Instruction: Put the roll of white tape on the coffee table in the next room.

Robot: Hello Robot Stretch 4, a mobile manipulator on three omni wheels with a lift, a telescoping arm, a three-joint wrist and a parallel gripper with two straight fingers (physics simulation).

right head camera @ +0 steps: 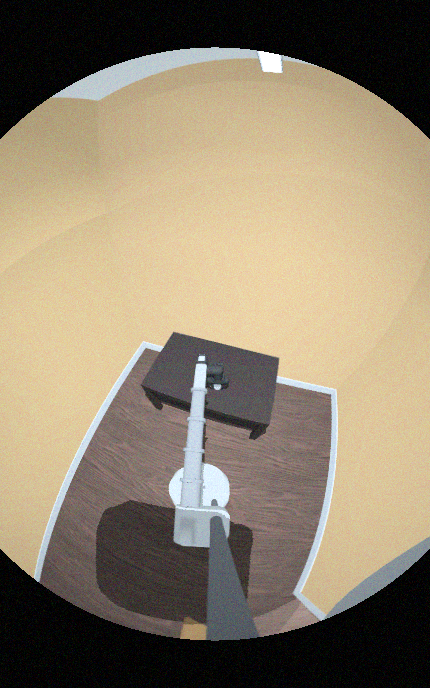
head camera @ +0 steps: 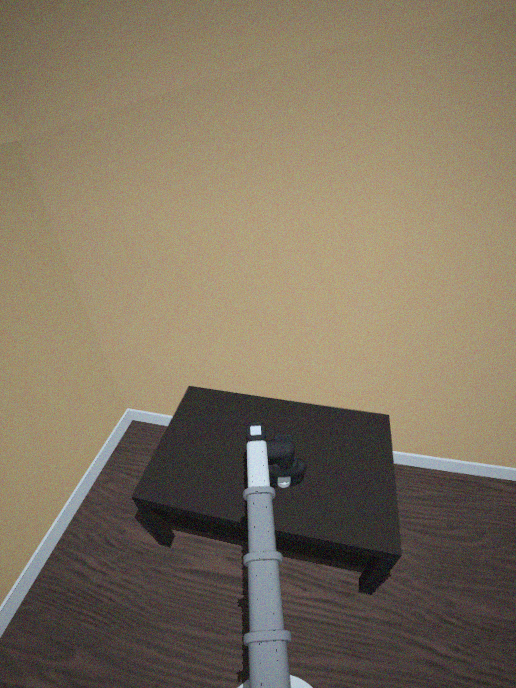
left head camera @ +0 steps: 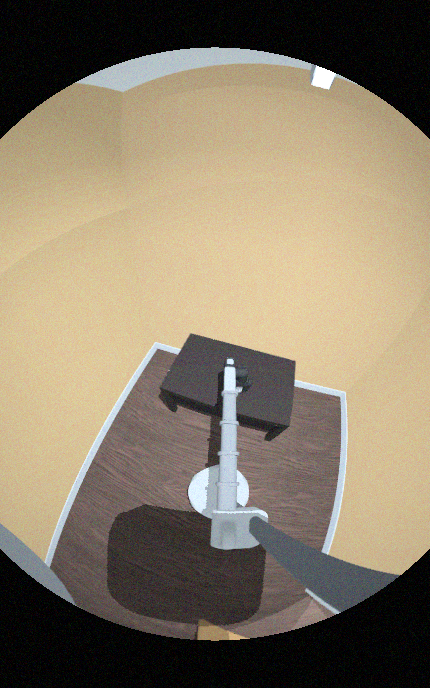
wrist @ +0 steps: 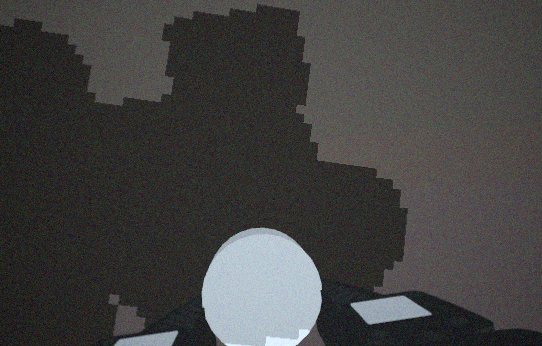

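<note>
The roll of white tape is between the fingers of my gripper, which is shut on it. In the wrist view it shows as a pale disc at the bottom centre, with a dark finger on each side. The coffee table is dark and rectangular. Gripper and tape are low over the middle of its top, within its edges. Whether the tape touches the top cannot be told. The gripper's shadow covers much of the table top in the wrist view.
The telescoping arm reaches out across the table's front edge. Tan walls with a white baseboard stand behind and left of the table. A white disc shows below the arm, over the wood floor.
</note>
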